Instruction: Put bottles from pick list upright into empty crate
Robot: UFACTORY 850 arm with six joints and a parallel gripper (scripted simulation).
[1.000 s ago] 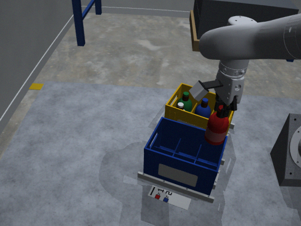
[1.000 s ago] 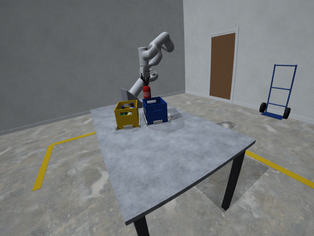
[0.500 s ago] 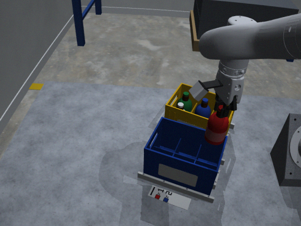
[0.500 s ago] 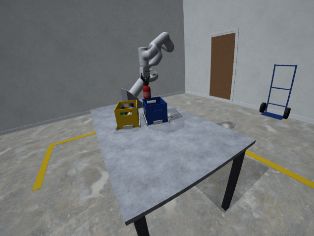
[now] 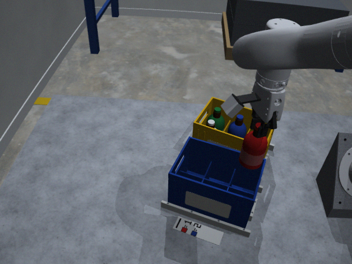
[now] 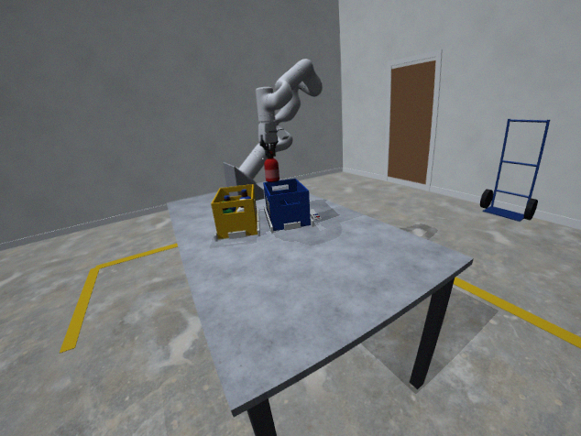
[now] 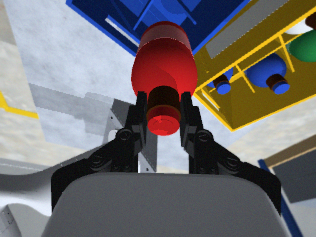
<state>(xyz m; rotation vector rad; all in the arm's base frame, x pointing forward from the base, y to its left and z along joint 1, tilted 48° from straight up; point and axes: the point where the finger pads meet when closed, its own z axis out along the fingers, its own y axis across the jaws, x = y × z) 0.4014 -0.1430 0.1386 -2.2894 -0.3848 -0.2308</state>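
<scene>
Right now the red-label bottle is 70 mm below my hand. The rest, counted from my hand: white-capped bottle (110 mm ahead, 220 mm to the right, 250 mm below); blue crate (100 mm ahead, 10 mm to the left, 250 mm below); yellow crate (20 mm ahead, 230 mm to the right, 250 mm below).
</scene>
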